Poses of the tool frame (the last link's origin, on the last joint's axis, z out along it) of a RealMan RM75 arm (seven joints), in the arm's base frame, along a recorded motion.
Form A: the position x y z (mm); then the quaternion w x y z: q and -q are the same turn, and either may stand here.
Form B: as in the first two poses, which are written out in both.
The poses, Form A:
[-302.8, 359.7, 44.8, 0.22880, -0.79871, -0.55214, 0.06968]
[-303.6, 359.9, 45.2, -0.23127, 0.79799, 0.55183, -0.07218]
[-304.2, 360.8, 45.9, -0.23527, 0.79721, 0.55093, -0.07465]
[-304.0, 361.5, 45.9, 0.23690, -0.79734, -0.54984, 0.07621]
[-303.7, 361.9, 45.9, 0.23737, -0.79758, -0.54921, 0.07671]
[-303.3, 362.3, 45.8, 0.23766, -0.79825, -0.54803, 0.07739]
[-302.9, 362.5, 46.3, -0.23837, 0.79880, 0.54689, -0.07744]
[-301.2, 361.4, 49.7, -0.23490, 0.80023, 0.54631, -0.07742]
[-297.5, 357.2, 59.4, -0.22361, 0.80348, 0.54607, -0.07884]
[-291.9, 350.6, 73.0, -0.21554, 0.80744, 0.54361, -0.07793]
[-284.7, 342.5, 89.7, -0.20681, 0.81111, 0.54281, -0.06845]
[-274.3, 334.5, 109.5, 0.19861, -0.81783, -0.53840, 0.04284]
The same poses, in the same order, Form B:
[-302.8, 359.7, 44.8, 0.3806, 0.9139, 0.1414, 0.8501, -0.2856, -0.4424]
[-303.6, 359.9, 45.2, 0.3805, 0.9141, 0.1400, 0.8473, -0.2840, -0.4488]
[-304.2, 360.8, 45.9, 0.3818, 0.9135, 0.1402, 0.8433, -0.2822, -0.4574]
[-304.0, 361.5, 45.9, 0.3837, 0.9129, 0.1390, 0.8407, -0.2831, -0.4616]
[-303.7, 361.9, 45.9, 0.3850, 0.9125, 0.1384, 0.8397, -0.2840, -0.4629]
[-303.3, 362.3, 45.8, 0.3874, 0.9117, 0.1369, 0.8381, -0.2864, -0.4642]
[-302.9, 362.5, 46.3, 0.3898, 0.9106, 0.1370, 0.8368, -0.2882, -0.4655]
[-301.2, 361.4, 49.7, 0.3911, 0.9107, 0.1327, 0.8380, -0.2927, -0.4605]
[-297.5, 357.2, 59.4, 0.3912, 0.9128, 0.1175, 0.8423, -0.3036, -0.4454]
[-291.9, 350.6, 73.0, 0.3968, 0.9115, 0.1085, 0.8443, -0.3161, -0.4328]
[-284.7, 342.5, 89.7, 0.4013, 0.9089, 0.1135, 0.8522, -0.3252, -0.4098]
[-274.3, 334.5, 109.5, 0.4166, 0.8977, 0.1438, 0.8636, -0.3414, -0.3710]

